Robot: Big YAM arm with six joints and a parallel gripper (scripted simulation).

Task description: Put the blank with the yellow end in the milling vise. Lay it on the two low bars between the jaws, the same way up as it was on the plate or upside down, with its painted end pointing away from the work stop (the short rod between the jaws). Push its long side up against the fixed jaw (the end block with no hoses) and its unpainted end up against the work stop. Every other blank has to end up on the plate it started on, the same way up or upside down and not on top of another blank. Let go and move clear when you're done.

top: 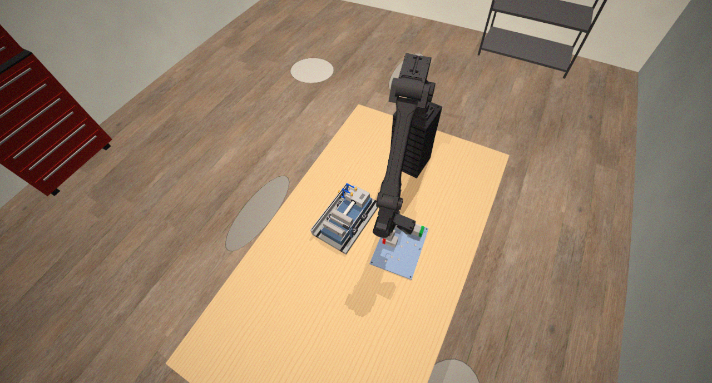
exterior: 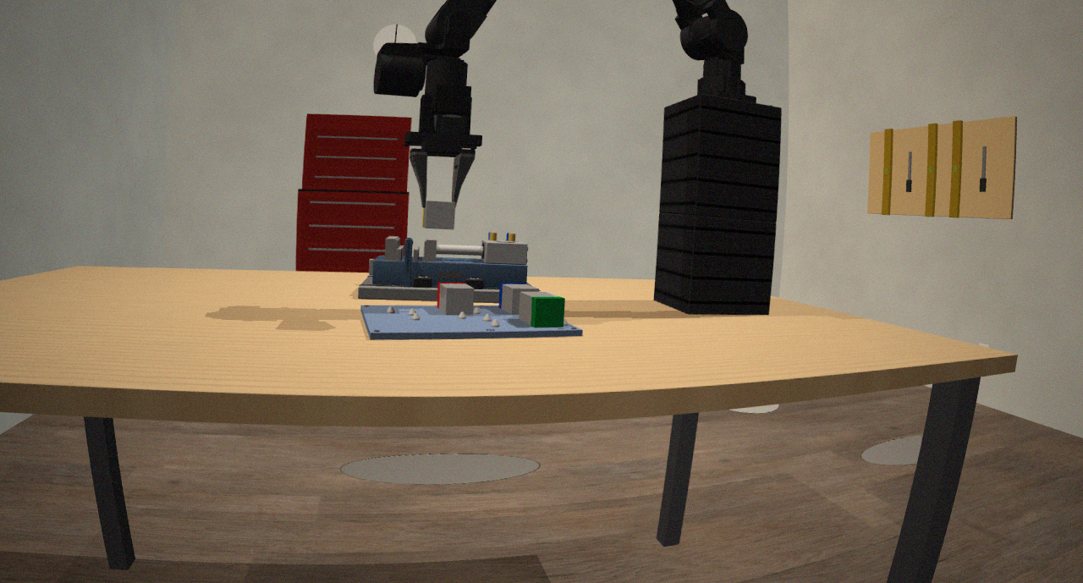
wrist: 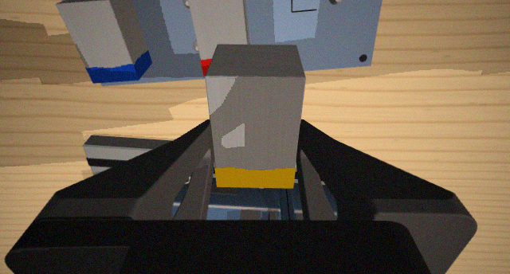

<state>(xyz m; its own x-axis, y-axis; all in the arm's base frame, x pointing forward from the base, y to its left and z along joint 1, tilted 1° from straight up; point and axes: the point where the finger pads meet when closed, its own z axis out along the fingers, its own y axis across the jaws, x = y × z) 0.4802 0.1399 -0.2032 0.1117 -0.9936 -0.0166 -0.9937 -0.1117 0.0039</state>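
Now: the work stop rod 50 mm ahead of my hand, 170 mm to the right of it and 70 mm below it. From my hand the other things lie so: red-ended blank (30 mm behind, 10 mm to the left, 130 mm below); blue plate (40 mm behind, 50 mm to the left, 150 mm below); yellow-ended blank (20 mm below).
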